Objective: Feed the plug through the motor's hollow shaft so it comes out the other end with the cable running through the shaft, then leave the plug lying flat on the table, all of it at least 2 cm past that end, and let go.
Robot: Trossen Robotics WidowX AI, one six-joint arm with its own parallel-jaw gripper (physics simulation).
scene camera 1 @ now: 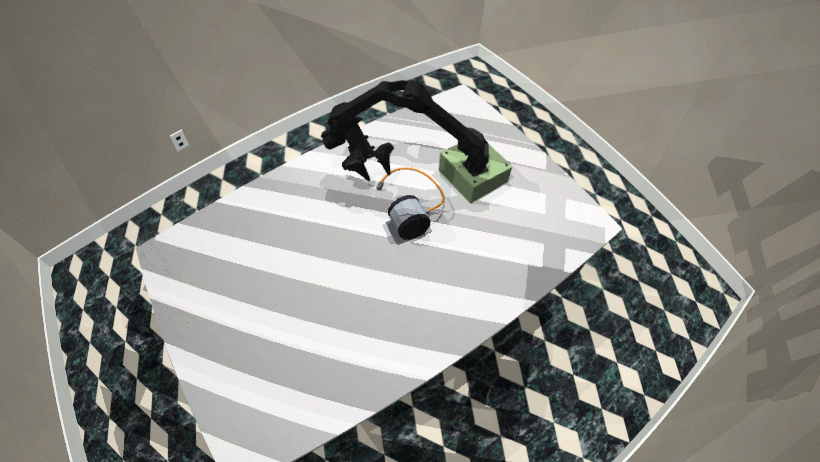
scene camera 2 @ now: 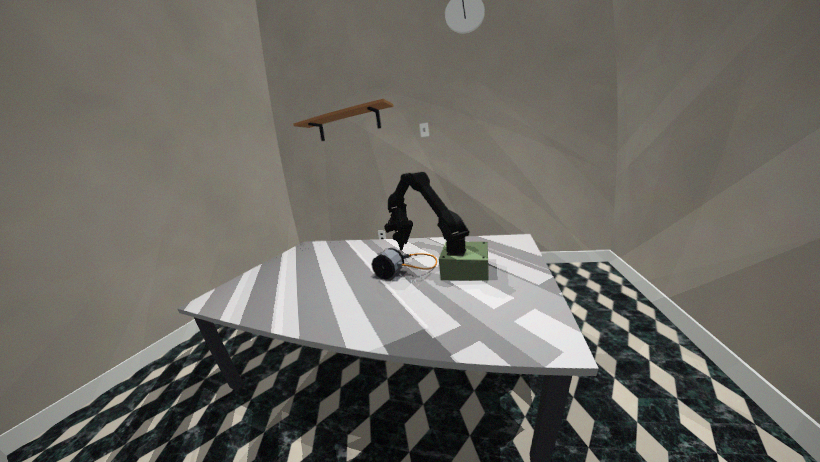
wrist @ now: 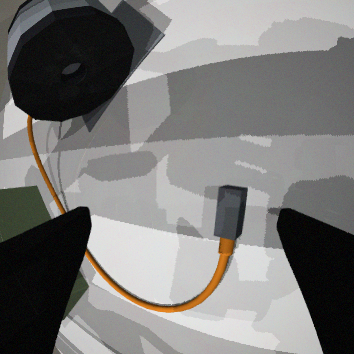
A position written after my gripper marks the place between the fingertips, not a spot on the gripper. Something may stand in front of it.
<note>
My gripper [scene camera 1: 379,177] is open, with nothing in its grasp. Further things: a grey plug [wrist: 231,199].
My gripper shows as well in the wrist view [wrist: 187,219].
</note>
